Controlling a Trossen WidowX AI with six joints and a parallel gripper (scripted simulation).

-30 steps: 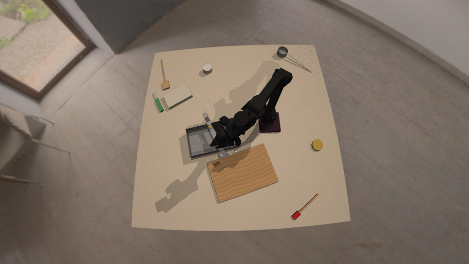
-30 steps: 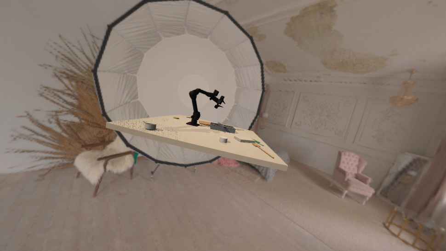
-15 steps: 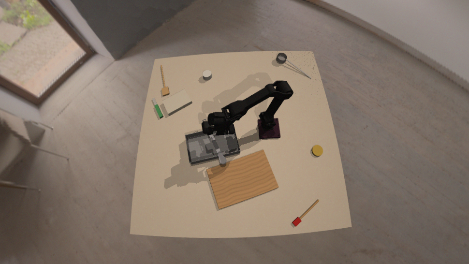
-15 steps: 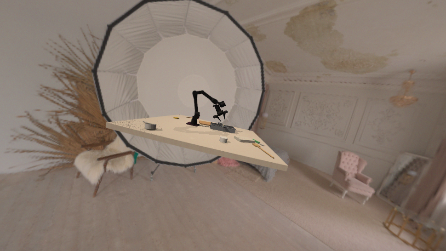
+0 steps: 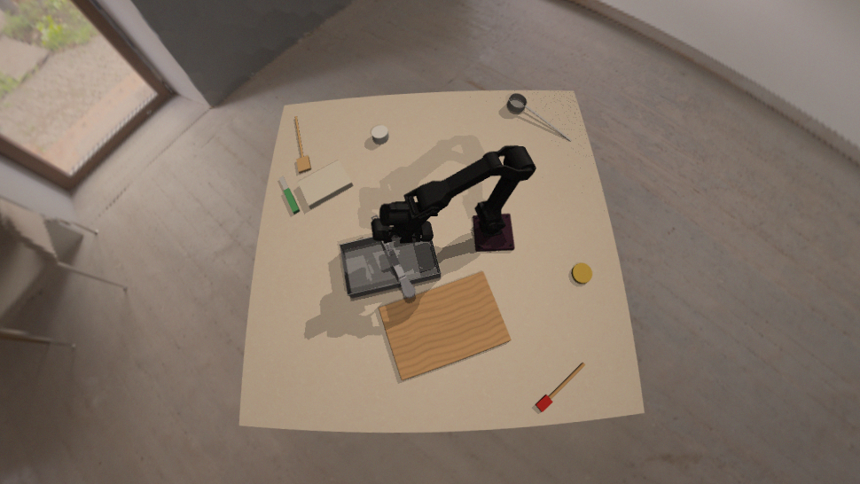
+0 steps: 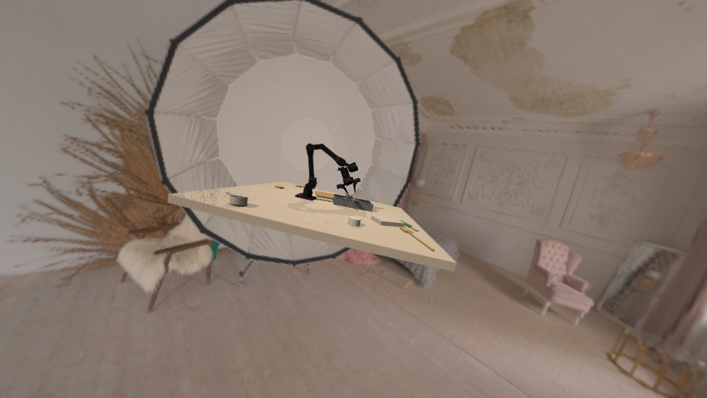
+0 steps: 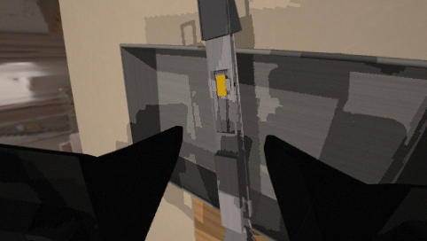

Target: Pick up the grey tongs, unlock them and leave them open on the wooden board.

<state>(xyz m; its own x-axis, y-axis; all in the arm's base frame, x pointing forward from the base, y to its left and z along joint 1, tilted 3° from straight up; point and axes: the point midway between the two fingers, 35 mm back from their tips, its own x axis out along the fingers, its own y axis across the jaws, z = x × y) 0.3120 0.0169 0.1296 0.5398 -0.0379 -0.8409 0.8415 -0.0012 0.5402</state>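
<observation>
The yellow lock piece is 20 mm ahead of my gripper tip, 20 mm to the right of it and 40 mm below it. From my gripper tip the other things lie so: wooden board: 100 mm behind, 270 mm to the left, 90 mm below; then roasting tin: 30 mm ahead, 40 mm to the left, 70 mm below; then cream block: 220 mm ahead, 330 mm to the right, 90 mm below.
</observation>
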